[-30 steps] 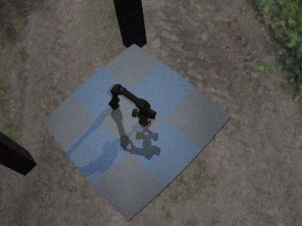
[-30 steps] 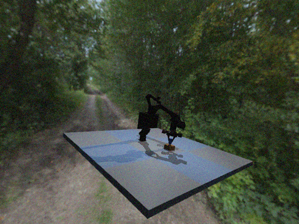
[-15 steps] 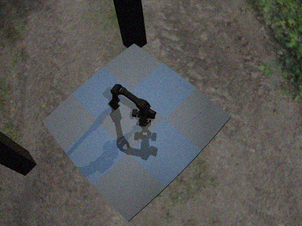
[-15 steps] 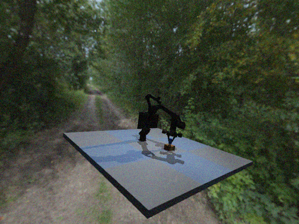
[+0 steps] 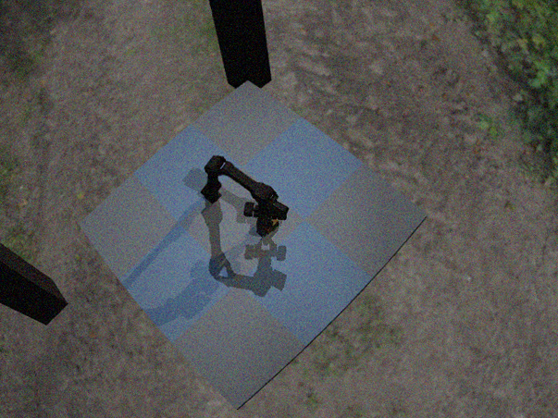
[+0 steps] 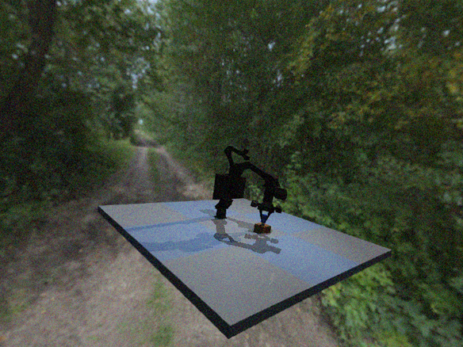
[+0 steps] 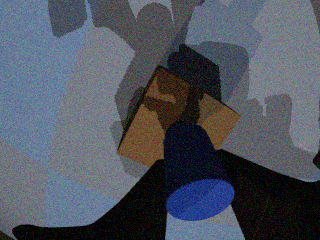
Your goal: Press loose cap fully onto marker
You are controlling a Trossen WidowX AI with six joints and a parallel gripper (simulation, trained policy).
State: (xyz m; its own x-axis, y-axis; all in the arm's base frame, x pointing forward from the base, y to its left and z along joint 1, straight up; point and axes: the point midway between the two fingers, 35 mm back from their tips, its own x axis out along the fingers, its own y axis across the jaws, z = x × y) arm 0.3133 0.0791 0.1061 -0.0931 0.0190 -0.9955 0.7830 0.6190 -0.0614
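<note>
Now: gripper tip 10 mm below the blue marker. From my gripper tip the other things lie so: holder block (50 mm below); then blue cap (10 mm above).
</note>
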